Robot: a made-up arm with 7 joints. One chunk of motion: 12 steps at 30 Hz.
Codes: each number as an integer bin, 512 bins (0 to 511) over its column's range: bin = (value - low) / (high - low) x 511, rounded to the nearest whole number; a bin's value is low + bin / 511 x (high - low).
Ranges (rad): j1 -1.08..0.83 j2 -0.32..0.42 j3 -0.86..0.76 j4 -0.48..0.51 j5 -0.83..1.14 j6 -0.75..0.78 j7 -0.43..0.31
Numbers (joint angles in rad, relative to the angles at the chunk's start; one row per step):
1: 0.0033 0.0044 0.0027 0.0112 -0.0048 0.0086 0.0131
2: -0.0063 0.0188 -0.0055 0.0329 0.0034 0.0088 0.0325
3: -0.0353 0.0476 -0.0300 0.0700 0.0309 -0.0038 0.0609
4: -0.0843 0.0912 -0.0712 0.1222 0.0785 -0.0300 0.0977
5: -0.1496 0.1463 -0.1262 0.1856 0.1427 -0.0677 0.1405
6: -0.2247 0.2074 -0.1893 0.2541 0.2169 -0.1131 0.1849
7: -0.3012 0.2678 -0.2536 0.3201 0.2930 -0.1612 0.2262
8: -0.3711 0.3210 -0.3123 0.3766 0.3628 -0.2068 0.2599
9: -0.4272 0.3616 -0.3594 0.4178 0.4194 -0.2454 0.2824
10: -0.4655 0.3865 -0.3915 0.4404 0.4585 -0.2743 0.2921
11: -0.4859 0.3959 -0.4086 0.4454 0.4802 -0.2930 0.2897
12: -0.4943 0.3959 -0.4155 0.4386 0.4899 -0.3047 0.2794
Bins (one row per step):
1: 290 224 272 254 214 253 306
2: 287 234 270 265 216 253 319
3: 279 254 262 284 223 249 339
4: 266 284 249 311 236 240 364
5: 249 322 231 344 252 228 394
6: 229 364 212 379 272 213 425
7: 208 406 191 413 291 197 453
8: 190 443 173 442 309 181 476
9: 175 471 158 463 324 169 492
10: 164 488 148 475 334 159 499
11: 159 494 142 478 340 153 497
12: 157 494 140 474 342 149 490

